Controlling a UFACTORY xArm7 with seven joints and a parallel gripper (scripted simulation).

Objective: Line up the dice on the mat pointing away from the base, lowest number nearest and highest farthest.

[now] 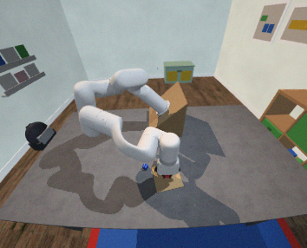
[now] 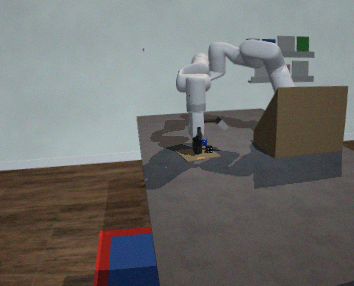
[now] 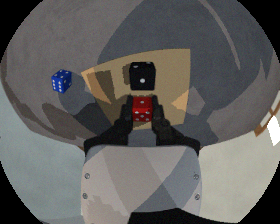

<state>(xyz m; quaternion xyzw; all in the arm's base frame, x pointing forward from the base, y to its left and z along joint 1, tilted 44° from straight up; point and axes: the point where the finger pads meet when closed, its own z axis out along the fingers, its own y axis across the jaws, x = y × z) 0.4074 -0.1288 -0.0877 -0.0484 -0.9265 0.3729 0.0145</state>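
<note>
Now: hand 1 cm above the red die. From my hand the other things lie so: tan mat 3 cm below; black die 5 cm behind, 1 cm below; blue die 11 cm to the right, 6 cm behind, 1 cm below.
</note>
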